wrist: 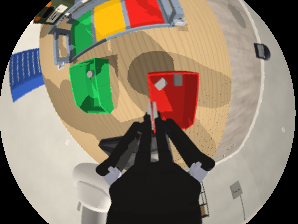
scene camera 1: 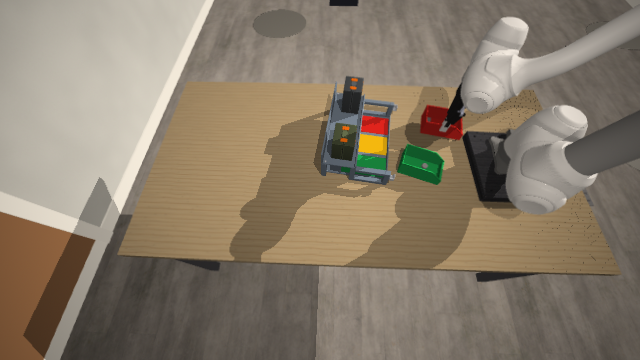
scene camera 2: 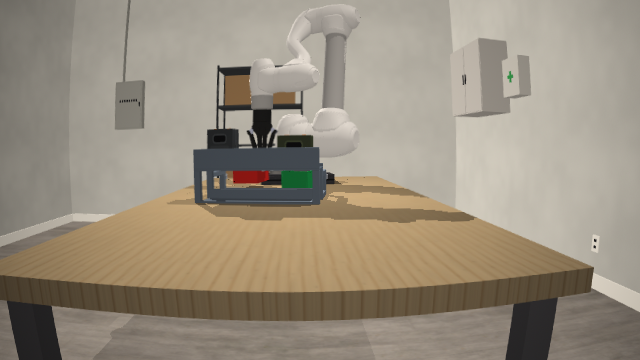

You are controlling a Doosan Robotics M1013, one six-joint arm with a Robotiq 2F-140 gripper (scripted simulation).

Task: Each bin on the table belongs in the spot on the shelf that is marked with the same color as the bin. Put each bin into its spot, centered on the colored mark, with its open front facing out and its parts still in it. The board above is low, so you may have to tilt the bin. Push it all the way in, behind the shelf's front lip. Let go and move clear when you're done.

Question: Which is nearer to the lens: the red bin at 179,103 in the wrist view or the green bin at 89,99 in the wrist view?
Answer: The red bin.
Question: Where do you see a green bin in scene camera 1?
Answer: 415,156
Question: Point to a red bin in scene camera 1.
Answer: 438,114
